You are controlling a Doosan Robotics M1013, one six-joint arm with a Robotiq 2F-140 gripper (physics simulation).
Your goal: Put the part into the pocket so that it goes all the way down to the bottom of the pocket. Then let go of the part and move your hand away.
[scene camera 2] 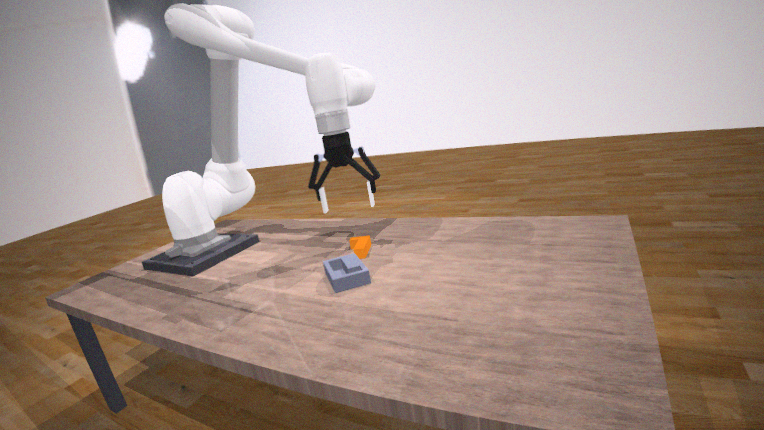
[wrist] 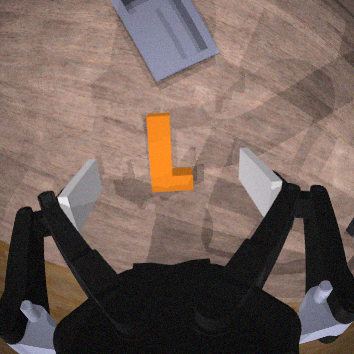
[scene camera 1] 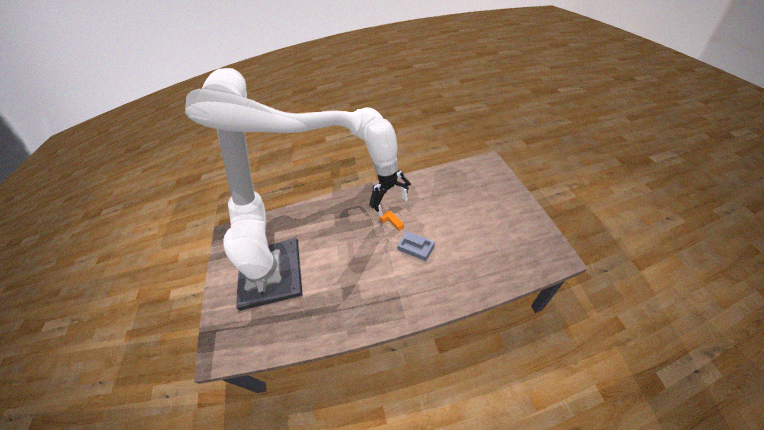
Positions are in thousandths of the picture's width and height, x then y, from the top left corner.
Scene:
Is the gripper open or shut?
Open.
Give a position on an orange L-shaped part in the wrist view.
462, 504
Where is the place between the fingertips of the gripper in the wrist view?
At 476, 476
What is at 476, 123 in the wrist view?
A grey pocket block.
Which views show the gripper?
Scene camera 2, the wrist view and scene camera 1: all of them.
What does the gripper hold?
Nothing.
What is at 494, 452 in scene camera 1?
The gripper.

